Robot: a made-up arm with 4 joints.
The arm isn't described. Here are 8 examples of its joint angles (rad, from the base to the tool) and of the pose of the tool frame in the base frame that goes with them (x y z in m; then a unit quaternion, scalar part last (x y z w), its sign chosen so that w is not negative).
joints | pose
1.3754 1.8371 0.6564 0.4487 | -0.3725 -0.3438 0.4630 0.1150 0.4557 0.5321 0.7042
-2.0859 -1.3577 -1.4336 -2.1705 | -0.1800 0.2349 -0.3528 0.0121 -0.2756 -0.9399 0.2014
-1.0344 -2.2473 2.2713 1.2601 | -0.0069 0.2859 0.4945 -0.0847 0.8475 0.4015 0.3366
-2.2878 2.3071 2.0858 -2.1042 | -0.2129 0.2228 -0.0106 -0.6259 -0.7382 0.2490 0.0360
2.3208 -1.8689 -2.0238 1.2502 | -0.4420 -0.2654 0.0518 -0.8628 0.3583 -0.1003 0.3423
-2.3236 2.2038 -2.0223 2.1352 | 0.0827 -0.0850 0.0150 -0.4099 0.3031 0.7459 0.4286
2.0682 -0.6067 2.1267 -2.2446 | 0.0206 -0.2719 -0.0826 0.1232 0.0903 0.7476 0.6463
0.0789 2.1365 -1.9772 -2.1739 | -0.0249 0.2093 0.2575 0.6436 -0.1277 -0.1112 0.7464
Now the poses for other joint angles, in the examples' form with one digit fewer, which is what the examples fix.
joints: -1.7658 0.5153 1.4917 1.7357
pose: -0.193 -0.034 0.106 0.817 0.573 -0.020 0.063
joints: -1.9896 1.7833 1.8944 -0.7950
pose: -0.205 0.328 0.024 0.239 -0.943 0.122 0.196
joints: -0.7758 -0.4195 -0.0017 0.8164
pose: -0.045 0.431 -0.063 -0.262 -0.323 -0.287 0.863
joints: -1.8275 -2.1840 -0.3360 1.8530
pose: -0.132 0.272 -0.448 0.146 -0.500 0.200 0.830
